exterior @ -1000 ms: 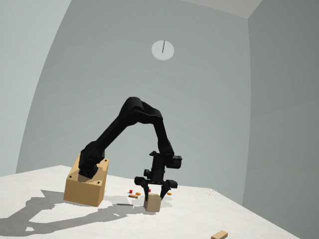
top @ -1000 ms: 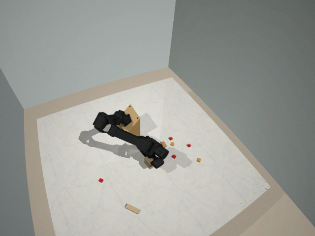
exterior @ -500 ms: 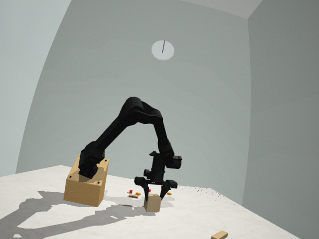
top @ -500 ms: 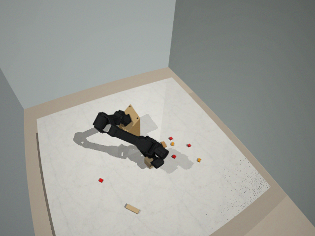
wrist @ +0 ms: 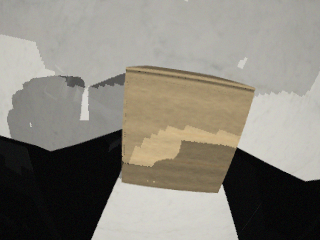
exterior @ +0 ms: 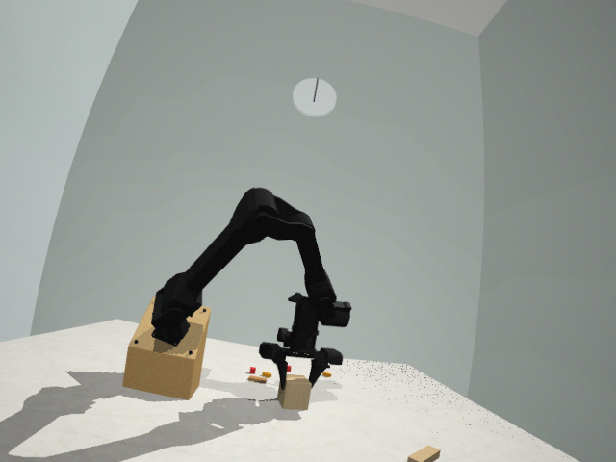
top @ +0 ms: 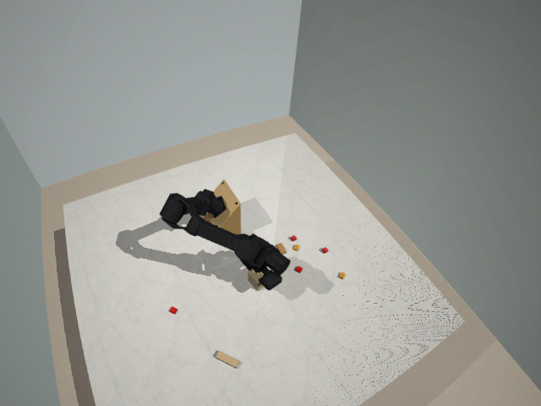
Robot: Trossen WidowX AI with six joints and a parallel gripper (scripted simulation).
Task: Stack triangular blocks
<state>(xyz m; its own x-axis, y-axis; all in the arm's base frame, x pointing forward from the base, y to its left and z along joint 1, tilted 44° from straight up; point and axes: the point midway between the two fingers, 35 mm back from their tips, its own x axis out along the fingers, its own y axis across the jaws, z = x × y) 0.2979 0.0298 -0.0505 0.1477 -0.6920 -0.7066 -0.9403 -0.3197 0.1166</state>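
The triangular block is 10 mm above my gripper tip. Also, from my gripper tip: flat tan block 240 mm ahead, 190 mm to the right, 30 mm below.
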